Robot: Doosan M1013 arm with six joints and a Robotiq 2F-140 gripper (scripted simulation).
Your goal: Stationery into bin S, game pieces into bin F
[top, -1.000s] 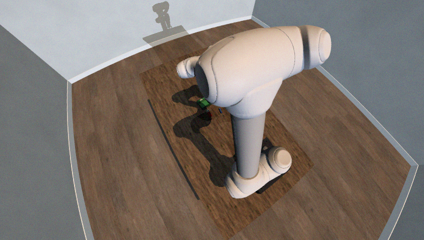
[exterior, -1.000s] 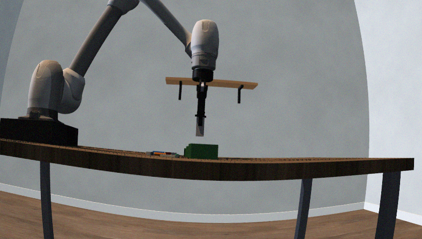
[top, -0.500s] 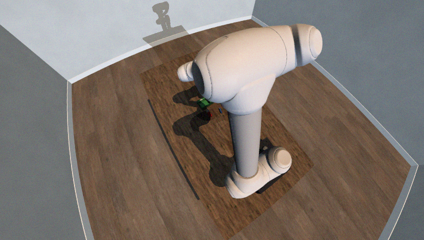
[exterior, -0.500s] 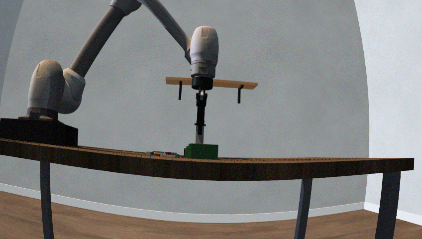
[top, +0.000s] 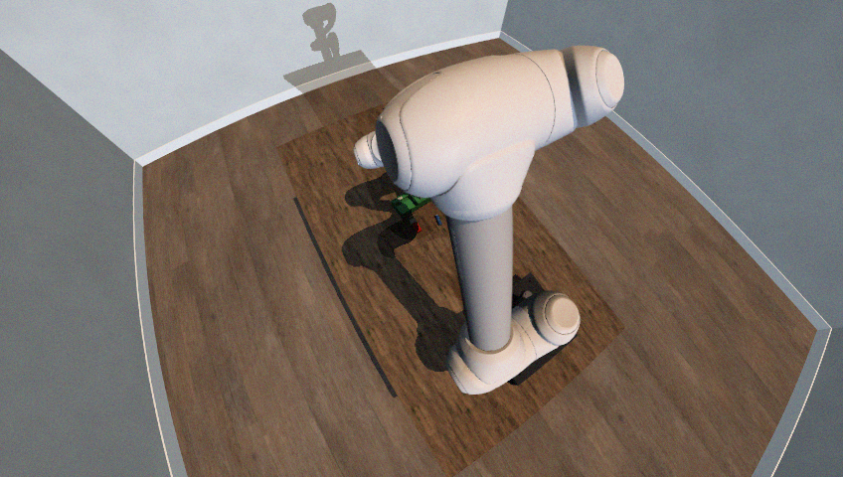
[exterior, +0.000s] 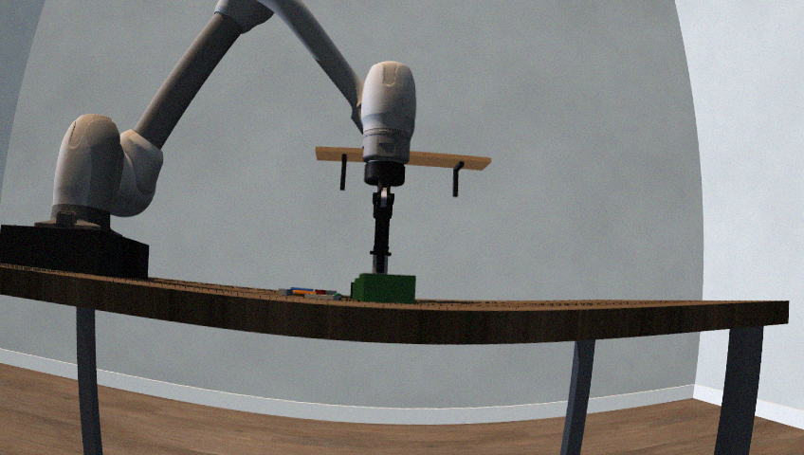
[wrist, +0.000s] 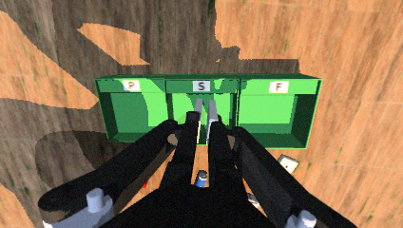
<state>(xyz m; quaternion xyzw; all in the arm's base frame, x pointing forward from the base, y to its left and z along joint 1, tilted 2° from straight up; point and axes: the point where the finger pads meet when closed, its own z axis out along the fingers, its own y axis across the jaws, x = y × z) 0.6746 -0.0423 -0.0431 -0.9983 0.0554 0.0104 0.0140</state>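
My gripper is now 30 mm above the green bin. From my hand the other things lie so: green cylinder 80 mm behind, 60 mm to the right, 50 mm below; red block 100 mm to the left, 100 mm behind, 40 mm below; blue piece 140 mm behind, 40 mm below, 10 mm to the left.
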